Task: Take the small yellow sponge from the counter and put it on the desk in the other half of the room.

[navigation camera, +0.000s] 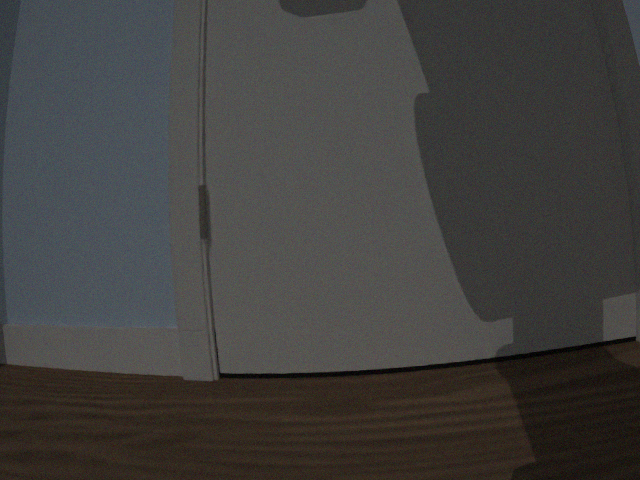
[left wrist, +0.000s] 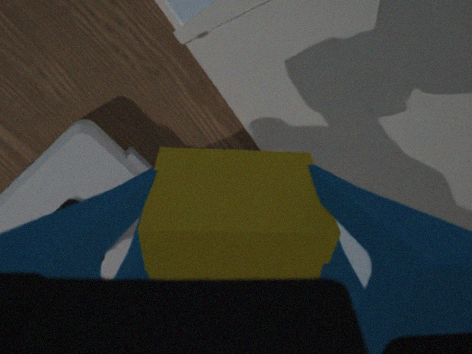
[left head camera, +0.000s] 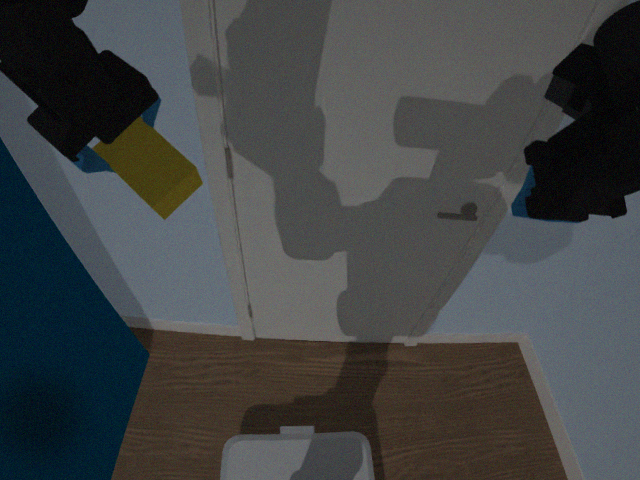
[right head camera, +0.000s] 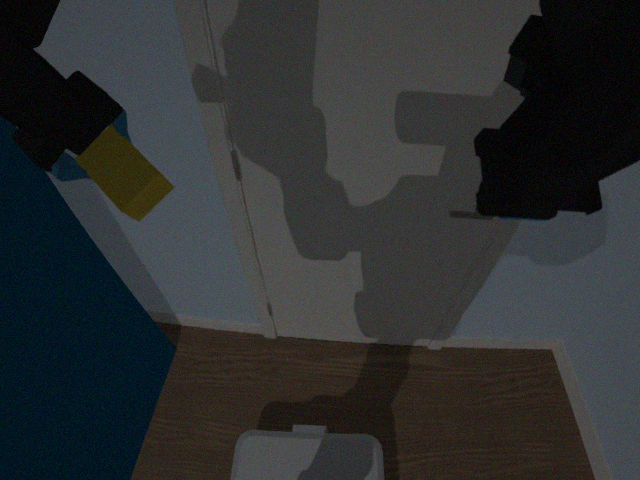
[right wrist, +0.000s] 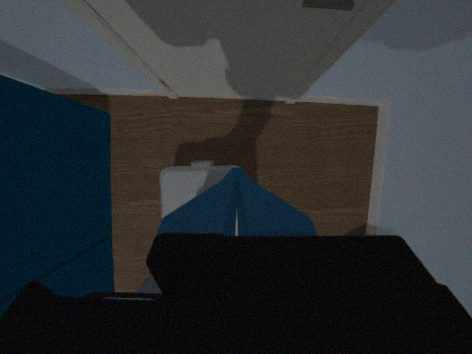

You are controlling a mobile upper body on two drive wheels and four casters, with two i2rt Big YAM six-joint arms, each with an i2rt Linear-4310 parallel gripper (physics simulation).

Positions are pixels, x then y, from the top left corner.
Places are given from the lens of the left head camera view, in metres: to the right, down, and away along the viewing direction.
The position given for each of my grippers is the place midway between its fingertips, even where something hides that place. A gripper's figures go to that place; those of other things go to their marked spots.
my left gripper (left head camera: 131, 150): -0.23, -0.11, 0.35
my right gripper (left head camera: 513, 210): 0.23, -0.04, 0.35
small yellow sponge (left head camera: 148, 163): -0.18, -0.08, 0.31
